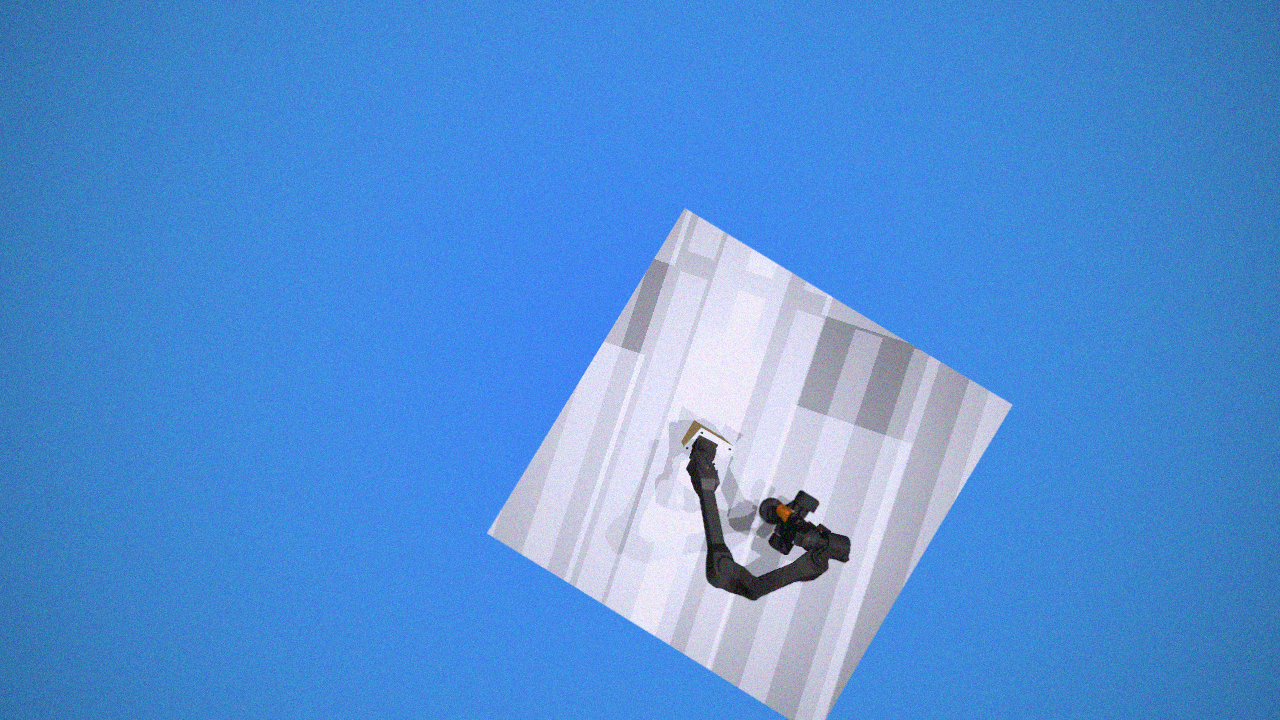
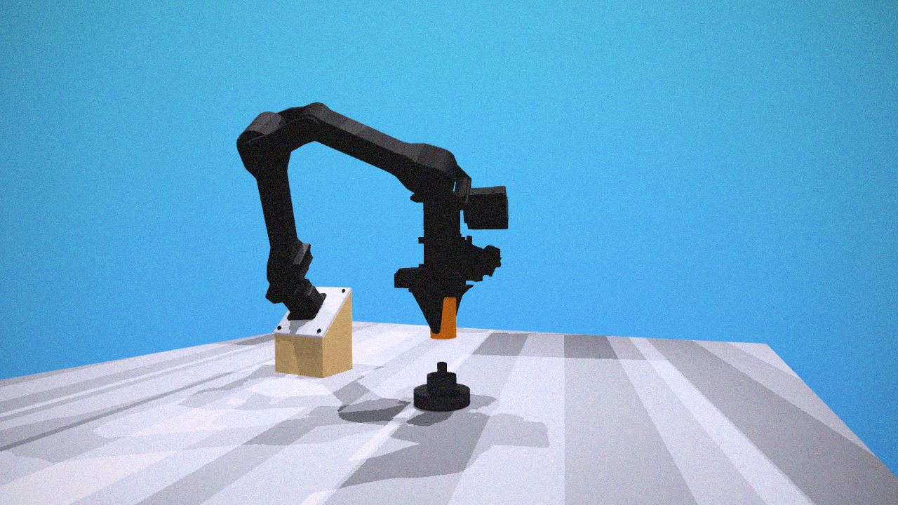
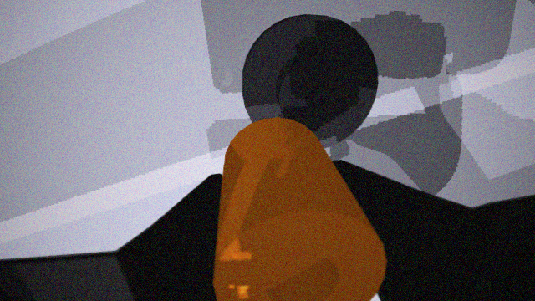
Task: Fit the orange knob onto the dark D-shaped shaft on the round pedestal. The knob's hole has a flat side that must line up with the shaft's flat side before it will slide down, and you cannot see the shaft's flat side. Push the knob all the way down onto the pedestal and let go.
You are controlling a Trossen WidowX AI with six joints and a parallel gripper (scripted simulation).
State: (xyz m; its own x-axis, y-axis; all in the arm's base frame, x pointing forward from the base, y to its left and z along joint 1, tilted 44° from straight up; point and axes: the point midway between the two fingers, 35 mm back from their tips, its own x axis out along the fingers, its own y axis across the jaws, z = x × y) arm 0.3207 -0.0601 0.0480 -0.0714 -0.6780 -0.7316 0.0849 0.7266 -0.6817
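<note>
Now: gripper tip 70 mm above the pedestal, 30 mm to the left of it and 10 mm short of it. The rest, counted from my gripper tip: orange knob: 20 mm above.
</note>
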